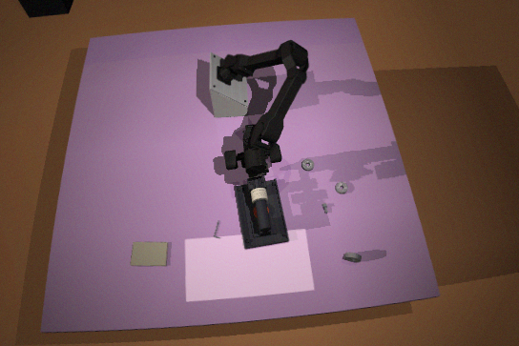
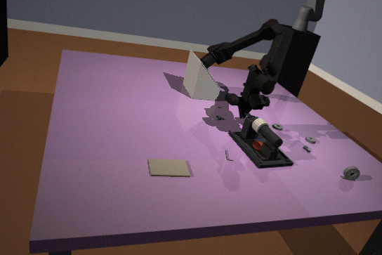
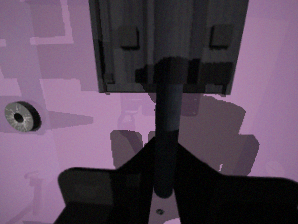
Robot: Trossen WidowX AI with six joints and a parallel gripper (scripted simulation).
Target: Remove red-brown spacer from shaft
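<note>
The dark shaft lies 60 mm ahead of my gripper tip, 10 mm to the left of it and 30 mm above it. The rest, counted from my gripper tip: red-brown spacer (150 mm ahead, 20 mm to the left, 30 mm below); tan plate (280 mm ahead, 360 mm to the right, 40 mm below); white spacer (130 mm ahead, 20 mm to the left, 30 mm above).
</note>
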